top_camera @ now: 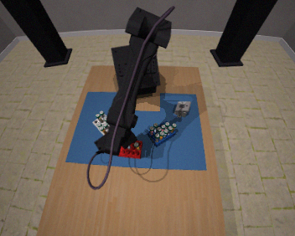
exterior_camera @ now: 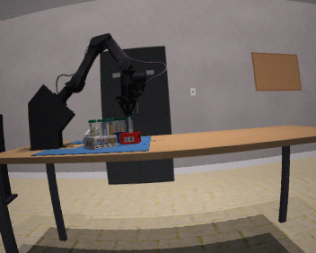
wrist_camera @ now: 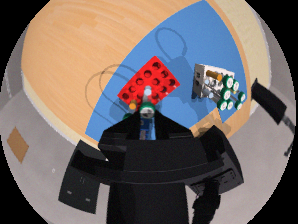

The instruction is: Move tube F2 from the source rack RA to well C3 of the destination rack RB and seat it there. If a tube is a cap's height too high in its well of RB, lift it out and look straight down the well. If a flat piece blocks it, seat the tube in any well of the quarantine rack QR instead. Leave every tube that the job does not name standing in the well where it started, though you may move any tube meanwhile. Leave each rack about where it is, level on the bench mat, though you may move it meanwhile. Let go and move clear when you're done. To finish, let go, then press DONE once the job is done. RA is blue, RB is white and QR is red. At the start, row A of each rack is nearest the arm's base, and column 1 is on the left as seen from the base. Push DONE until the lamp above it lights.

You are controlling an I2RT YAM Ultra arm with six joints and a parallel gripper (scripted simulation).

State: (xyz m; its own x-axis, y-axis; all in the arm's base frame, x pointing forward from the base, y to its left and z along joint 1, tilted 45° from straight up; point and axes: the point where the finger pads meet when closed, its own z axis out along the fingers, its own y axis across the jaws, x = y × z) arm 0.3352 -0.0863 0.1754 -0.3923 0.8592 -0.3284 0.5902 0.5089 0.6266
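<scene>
My hand is 7 cm past the white-capped tube, 20 cm to the right of it and 7 cm above it. From my hand the other things lie so: white rack RB 15 cm behind, 14 cm to the right, 11 cm below; blue rack RA 6 cm behind, 18 cm to the left, 11 cm below; red rack QR 1 cm to the right, 11 cm below.
</scene>
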